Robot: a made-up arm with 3 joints.
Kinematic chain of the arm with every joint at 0, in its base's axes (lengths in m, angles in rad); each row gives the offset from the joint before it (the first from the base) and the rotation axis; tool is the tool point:
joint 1: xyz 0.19 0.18 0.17 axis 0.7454 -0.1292 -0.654
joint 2: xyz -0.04 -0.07 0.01 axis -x
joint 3: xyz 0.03 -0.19 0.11 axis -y
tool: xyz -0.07 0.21 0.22
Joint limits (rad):
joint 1: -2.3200..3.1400
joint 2: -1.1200..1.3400
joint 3: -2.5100..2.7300
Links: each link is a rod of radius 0.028 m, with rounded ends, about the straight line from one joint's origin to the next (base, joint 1, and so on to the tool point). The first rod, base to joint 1, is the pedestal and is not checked.
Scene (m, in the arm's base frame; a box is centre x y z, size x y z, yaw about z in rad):
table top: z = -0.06
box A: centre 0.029 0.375 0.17 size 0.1 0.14 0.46 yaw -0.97
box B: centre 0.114 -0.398 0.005 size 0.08 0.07 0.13 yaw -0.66
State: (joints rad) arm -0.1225 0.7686 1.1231
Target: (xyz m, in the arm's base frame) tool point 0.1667 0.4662 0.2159
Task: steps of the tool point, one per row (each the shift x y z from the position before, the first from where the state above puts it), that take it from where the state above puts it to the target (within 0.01 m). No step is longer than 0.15 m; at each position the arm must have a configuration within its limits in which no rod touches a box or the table.
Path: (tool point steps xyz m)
1: 0.0144 0.0005 0.0730
2: 0.0365 -0.0007 0.0755
3: 0.0614 0.0039 0.0671
4: 0.0836 0.0136 0.0468
5: 0.0972 0.0250 0.0158
6: -0.0304 0.0733 -0.0331
7: -0.0278 0.0623 -0.0552
8: -0.0194 0.0458 -0.0731
9: -0.0068 0.0256 -0.0837
10: 0.0081 0.0039 -0.0858

